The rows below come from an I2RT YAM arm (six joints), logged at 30 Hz.
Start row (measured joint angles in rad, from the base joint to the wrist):
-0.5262, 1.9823, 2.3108, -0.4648, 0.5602, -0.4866
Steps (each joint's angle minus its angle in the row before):
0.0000, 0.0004, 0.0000, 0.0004, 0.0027, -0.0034
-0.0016, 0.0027, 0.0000, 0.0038, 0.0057, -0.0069
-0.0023, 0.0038, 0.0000, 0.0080, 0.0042, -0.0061
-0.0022, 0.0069, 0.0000, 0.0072, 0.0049, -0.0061
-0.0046, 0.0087, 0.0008, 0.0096, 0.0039, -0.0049
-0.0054, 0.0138, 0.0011, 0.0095, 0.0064, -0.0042
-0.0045, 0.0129, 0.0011, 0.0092, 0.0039, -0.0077
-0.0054, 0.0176, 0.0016, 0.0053, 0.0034, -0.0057
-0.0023, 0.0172, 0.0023, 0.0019, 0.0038, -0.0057
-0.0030, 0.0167, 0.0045, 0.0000, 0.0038, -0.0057
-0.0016, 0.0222, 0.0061, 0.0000, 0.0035, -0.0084
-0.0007, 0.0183, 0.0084, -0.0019, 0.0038, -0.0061
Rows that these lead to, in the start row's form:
-0.5262, 1.9827, 2.3108, -0.4644, 0.5629, -0.4900
-0.5278, 1.9854, 2.3108, -0.4606, 0.5686, -0.4969
-0.5301, 1.9892, 2.3108, -0.4526, 0.5728, -0.5030
-0.5323, 1.9961, 2.3108, -0.4454, 0.5777, -0.5091
-0.5369, 2.0048, 2.3116, -0.4358, 0.5816, -0.5140
-0.5423, 2.0186, 2.3127, -0.4263, 0.5880, -0.5182
-0.5468, 2.0315, 2.3138, -0.4171, 0.5919, -0.5259
-0.5522, 2.0491, 2.3154, -0.4118, 0.5953, -0.5316
-0.5545, 2.0663, 2.3177, -0.4099, 0.5991, -0.5373
-0.5575, 2.0830, 2.3222, -0.4099, 0.6029, -0.5430
-0.5591, 2.1052, 2.3283, -0.4099, 0.6064, -0.5514
-0.5598, 2.1235, 2.3367, -0.4118, 0.6102, -0.5575

